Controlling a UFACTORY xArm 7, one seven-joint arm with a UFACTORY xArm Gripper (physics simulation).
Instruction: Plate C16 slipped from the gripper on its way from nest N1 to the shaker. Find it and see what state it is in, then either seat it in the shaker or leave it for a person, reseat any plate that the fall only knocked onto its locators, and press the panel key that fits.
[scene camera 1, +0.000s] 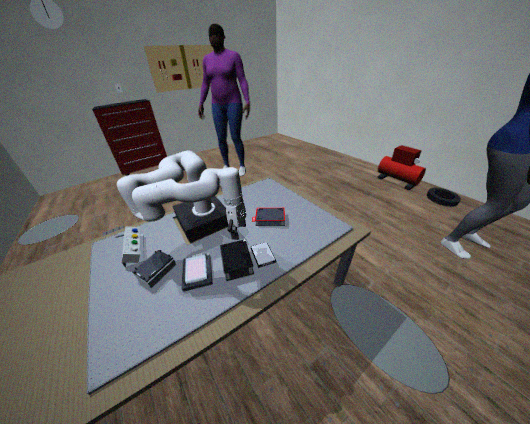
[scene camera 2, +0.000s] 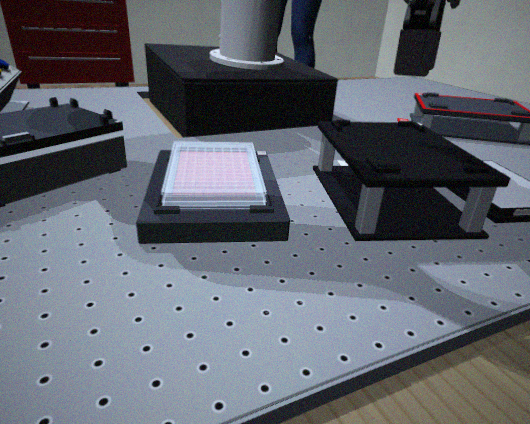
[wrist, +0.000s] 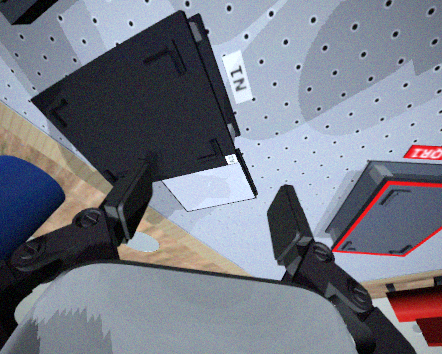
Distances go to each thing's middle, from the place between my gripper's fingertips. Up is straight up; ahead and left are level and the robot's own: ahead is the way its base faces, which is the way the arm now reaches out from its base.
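With the white plate (wrist: 233, 183) as my reference, my hand is 60 mm to the right of it, 90 mm short of it and 110 mm above it. Going by their middles, the plate is the nearest to my hand of the things named here. As for the shaker (scene camera 2: 59, 145), it sits 370 mm to the right of my hand, 140 mm behind it and 80 mm below it.
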